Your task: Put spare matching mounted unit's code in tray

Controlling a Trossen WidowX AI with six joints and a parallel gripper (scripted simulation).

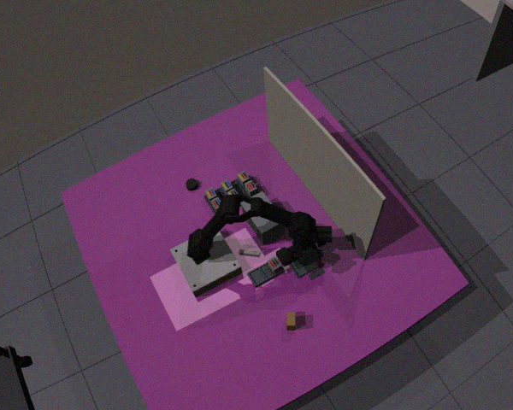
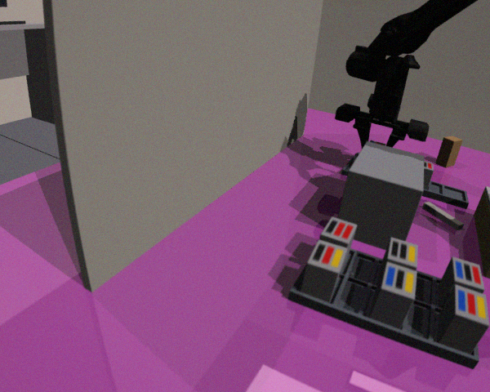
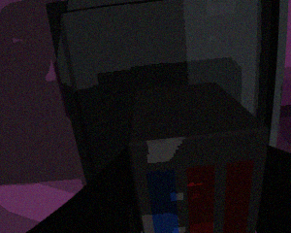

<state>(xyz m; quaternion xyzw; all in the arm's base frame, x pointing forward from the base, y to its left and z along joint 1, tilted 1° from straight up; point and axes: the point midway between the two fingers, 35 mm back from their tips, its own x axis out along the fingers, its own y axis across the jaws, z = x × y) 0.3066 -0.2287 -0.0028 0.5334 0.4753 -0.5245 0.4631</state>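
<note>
Now: gripper tip 20 mm above the dark tray. Round my gripper tip: grey mounted unit: 220 mm to the left, 30 mm above, 20 mm behind; grey bar: 140 mm to the left, 140 mm behind, 20 mm below; rack: 140 mm behind, 40 mm to the left, 20 mm below.
</note>
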